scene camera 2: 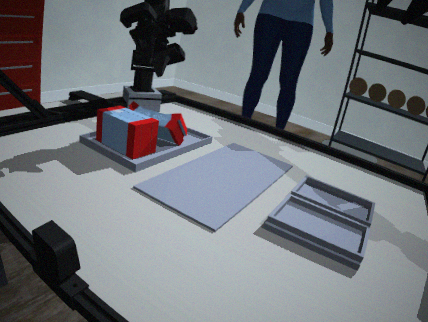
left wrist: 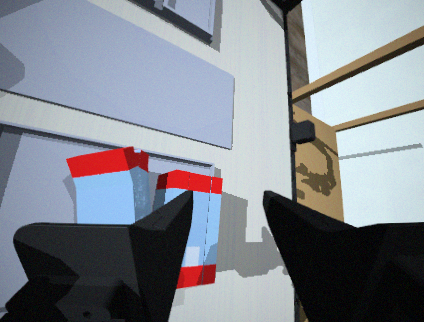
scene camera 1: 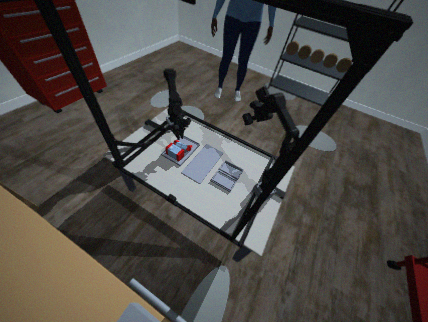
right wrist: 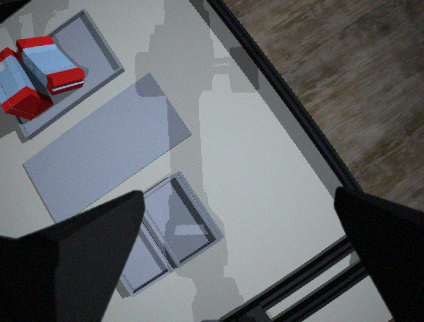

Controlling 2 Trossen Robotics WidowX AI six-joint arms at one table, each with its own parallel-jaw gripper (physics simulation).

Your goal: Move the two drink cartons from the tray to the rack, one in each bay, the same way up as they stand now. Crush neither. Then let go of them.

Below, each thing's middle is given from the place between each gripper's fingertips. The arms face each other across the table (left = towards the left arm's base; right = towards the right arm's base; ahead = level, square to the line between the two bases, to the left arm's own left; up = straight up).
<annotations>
Right now my left hand is 80 mm short of the flat grey mat (scene camera 2: 210, 190), 160 mm to the left of it and 170 mm above it.
My right hand is 370 mm above the flat grey mat, 210 mm past it and 160 mm to the right of it.
</annotations>
